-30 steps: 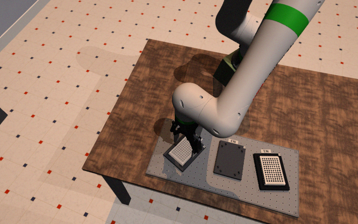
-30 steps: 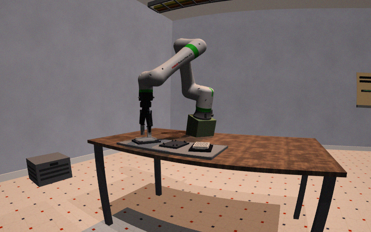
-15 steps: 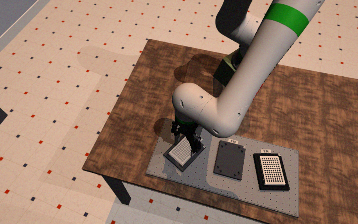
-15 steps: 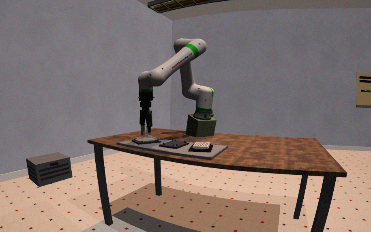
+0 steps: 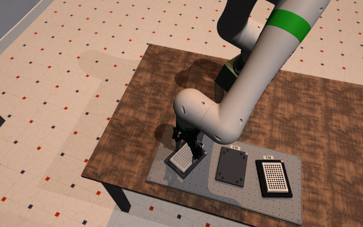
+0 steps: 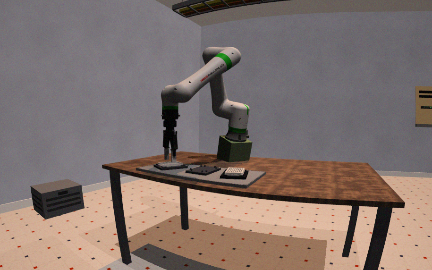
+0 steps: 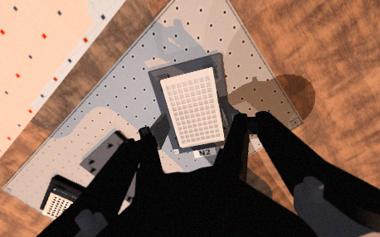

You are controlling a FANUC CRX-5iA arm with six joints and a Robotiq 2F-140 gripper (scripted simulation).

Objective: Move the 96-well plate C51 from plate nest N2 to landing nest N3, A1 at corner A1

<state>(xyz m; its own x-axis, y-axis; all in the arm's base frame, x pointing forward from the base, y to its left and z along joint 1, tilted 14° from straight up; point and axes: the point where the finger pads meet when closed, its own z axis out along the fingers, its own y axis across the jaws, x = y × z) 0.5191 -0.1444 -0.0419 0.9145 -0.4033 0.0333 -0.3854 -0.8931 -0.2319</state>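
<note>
Now: the white 96-well plate C51 50 mm below my hand. From my hand the other things lie so: dark plate nest N2: 60 mm below; then N2 label: 90 mm behind, 40 mm to the left, 60 mm below; then landing nest N3: 30 mm behind, 210 mm to the left, 60 mm below.
</note>
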